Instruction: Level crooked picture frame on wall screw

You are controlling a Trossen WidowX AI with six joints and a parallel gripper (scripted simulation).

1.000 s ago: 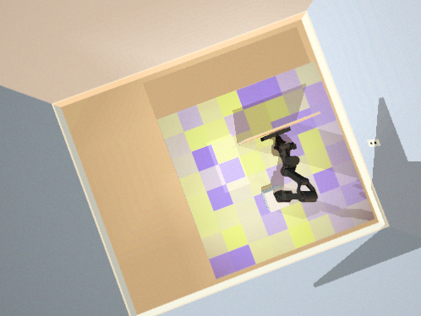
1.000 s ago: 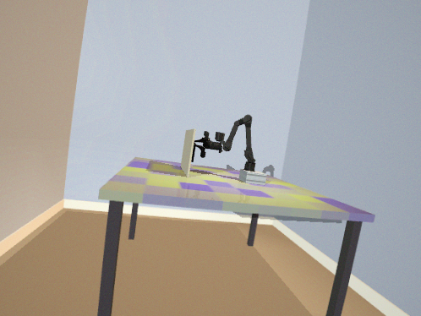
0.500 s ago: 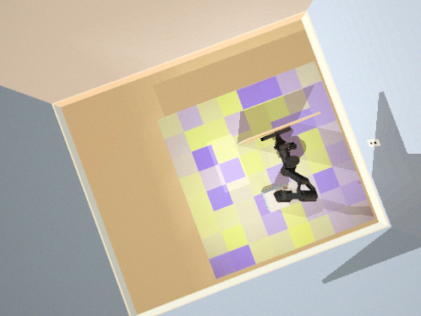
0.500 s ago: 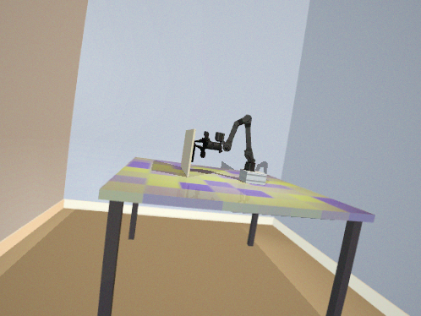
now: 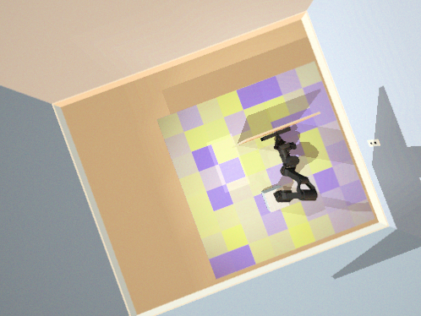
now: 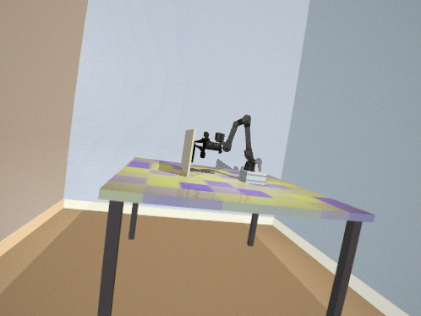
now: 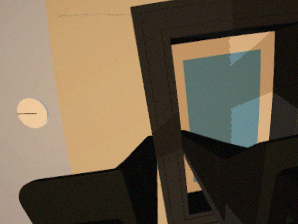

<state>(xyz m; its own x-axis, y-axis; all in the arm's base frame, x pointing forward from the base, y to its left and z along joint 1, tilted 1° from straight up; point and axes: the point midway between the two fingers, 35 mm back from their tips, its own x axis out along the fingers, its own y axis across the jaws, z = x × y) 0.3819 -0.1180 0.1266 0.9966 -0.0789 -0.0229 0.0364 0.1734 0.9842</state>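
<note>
Now: gripper tip 10 mm short of the picture frame, 10 mm to the left of it and 50 mm above it. From my gripper tip the other things lie so: wall panel 20 mm ahead, 10 mm to the right, 60 mm below.
</note>
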